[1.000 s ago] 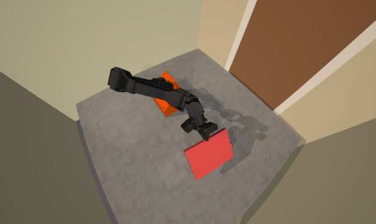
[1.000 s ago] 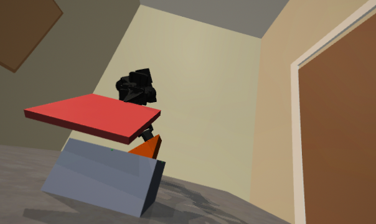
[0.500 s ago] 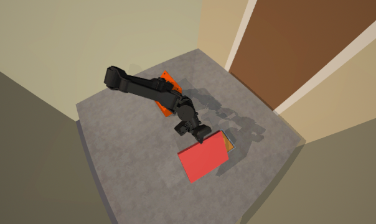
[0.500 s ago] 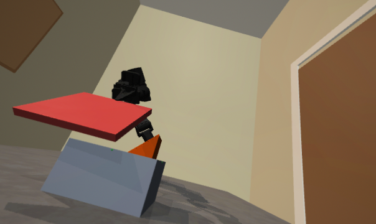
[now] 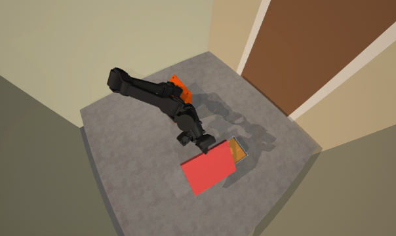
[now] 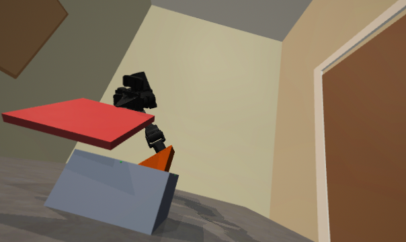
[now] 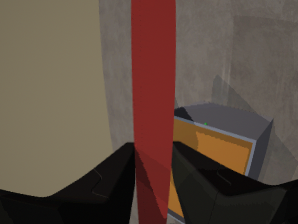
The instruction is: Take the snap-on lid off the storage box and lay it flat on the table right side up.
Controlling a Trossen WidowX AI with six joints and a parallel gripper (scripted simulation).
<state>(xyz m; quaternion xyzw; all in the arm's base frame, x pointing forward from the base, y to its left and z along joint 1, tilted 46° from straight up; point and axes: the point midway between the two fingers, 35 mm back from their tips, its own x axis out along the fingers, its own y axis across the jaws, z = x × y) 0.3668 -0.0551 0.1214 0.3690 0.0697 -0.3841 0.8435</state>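
The red lid lies 6 cm ahead of my gripper tip, 5 cm below it and 1 cm to the right of it. Also, from my gripper tip: grey storage box 18 cm below, 12 cm to the left, 7 cm ahead.
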